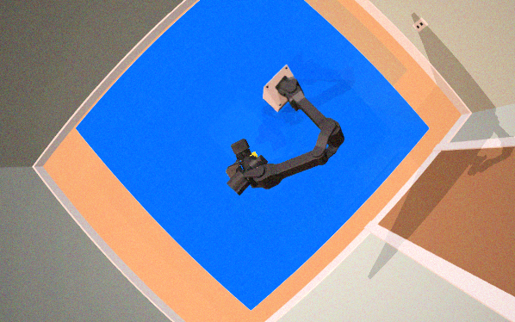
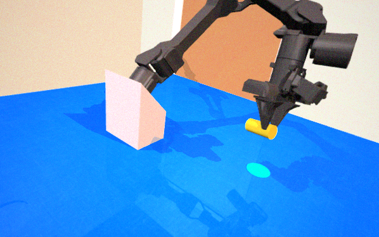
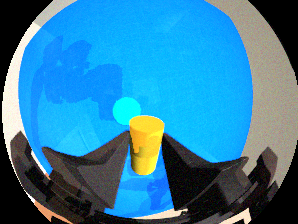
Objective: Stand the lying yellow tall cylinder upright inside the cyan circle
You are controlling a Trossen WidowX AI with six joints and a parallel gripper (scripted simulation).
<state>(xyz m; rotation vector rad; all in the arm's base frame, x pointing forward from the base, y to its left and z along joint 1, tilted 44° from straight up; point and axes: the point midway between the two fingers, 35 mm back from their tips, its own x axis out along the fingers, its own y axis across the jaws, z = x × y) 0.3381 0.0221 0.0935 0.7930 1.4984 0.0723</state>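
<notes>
Right now my gripper tip is 20 mm to the right of the cyan circle and 120 mm above it. The rest, counted from my gripper tip: yellow tall cylinder: 20 mm behind, 10 mm to the left, 10 mm below.
</notes>
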